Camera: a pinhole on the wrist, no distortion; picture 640 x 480 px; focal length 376.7 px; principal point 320.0 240.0 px. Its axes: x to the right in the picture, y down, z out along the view. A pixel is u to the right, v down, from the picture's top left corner.
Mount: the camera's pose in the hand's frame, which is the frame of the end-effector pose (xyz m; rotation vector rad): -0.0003 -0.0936 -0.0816 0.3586 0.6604 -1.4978
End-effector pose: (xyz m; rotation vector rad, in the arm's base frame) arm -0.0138 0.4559 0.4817 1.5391 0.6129 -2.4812
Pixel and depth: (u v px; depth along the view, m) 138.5 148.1 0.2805
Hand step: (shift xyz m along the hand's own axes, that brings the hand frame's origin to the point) -0.0095 -0.1595 0.2302
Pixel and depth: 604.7 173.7 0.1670
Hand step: -0.0058 -0.2965 -0.0227
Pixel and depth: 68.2 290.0 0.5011
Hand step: 0.1737 -0.1243 0.4985
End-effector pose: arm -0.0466 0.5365 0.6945 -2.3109 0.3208 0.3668
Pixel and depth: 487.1 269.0 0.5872
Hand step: 0.1360 -0.6513 0.2100
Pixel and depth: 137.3 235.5 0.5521
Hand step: 0.1074 -0.2133 0.5105
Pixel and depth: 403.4 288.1 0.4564
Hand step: 0.1339 -0.4448 0.2022
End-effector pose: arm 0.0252 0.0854 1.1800 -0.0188 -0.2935 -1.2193
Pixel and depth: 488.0 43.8 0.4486
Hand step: -0.1596 -0.5384 0.1878
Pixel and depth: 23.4 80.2 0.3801
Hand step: -0.0738 -0.0950 0.4230
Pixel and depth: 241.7 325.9 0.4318
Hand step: 0.1793 -0.2755 0.2910
